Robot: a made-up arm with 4 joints.
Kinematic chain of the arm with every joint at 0, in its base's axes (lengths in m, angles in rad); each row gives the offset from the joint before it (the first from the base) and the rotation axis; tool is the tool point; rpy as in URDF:
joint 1: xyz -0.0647 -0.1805 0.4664 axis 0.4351 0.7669 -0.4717
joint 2: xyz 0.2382 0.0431 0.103 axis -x
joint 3: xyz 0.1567 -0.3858 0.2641 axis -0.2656 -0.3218 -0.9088
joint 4: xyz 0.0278 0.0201 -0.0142 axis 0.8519 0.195 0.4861
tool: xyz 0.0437 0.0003 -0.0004 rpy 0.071 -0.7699 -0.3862
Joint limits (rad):
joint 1: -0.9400..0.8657
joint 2: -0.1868..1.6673
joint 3: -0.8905..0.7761
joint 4: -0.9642..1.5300
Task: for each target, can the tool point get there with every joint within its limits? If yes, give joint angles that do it. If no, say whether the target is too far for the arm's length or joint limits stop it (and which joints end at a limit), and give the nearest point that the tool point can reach.
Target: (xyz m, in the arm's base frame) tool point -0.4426 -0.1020 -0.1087
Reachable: no: joint limits stop it (at a limit: joint 1, joint 2, joint 3) | nearest point 0.2322 -0.6788 0.3369 | short by 0.993 m
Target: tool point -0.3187 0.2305 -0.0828
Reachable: no: joint limits stop it (at a limit: joint 1, joint 2, joint 3, joint 4) | nearest point -0.1510 0.3842 0.7740 | short by 0.886 m
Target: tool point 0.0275 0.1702 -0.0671
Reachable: no: joint limits stop it (at a limit: joint 1, joint 2, joint 3, joint 4) | nearest point -0.1510 0.3842 0.7740 | short by 0.886 m
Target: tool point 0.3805 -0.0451 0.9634
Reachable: yes | joints 0.0079 1.1647 -0.4890 0.4603
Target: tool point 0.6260 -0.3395 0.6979
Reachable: yes | joints 0.7070 1.2522 0.2539 -0.5246
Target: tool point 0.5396 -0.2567 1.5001
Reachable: no: too far | nearest point 0.3345 -0.1995 1.1029 | short by 0.451 m
